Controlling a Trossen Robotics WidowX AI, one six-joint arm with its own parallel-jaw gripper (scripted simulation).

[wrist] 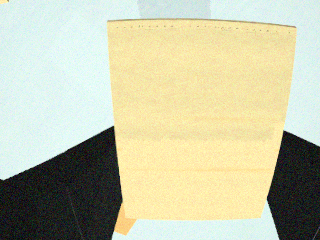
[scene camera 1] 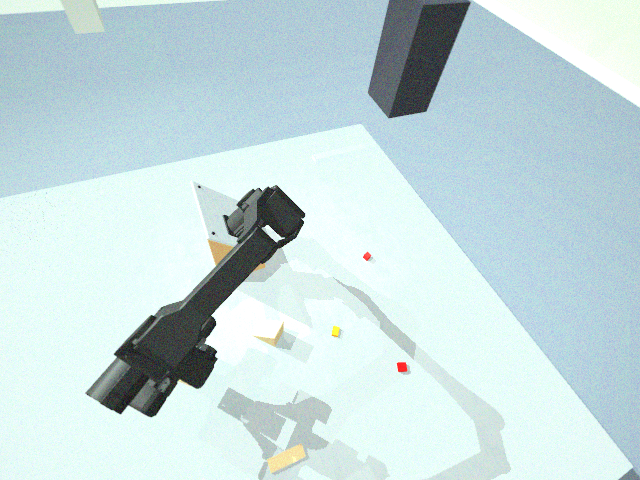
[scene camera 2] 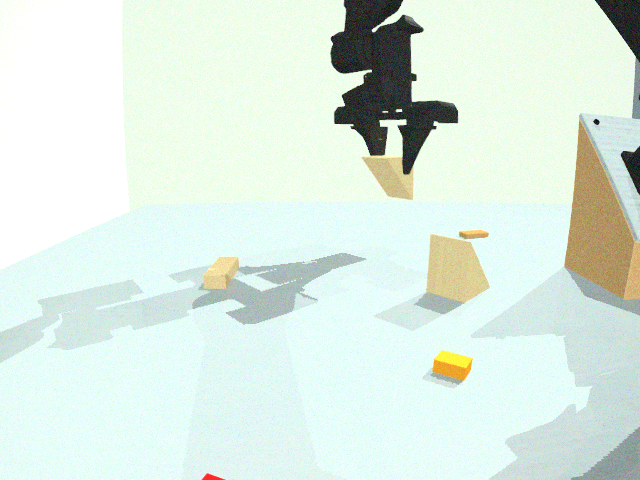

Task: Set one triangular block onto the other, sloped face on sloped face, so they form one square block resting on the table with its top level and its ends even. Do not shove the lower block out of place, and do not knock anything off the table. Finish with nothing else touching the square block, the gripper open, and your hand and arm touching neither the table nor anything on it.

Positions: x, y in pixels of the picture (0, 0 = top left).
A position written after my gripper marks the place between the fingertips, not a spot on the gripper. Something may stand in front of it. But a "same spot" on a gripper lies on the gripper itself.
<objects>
My gripper shows in the wrist view point(194, 133), in scene camera 1 and in scene camera 2. The same spot on my gripper: point(scene camera 1: 167, 386) is point(scene camera 2: 358, 114).
</objects>
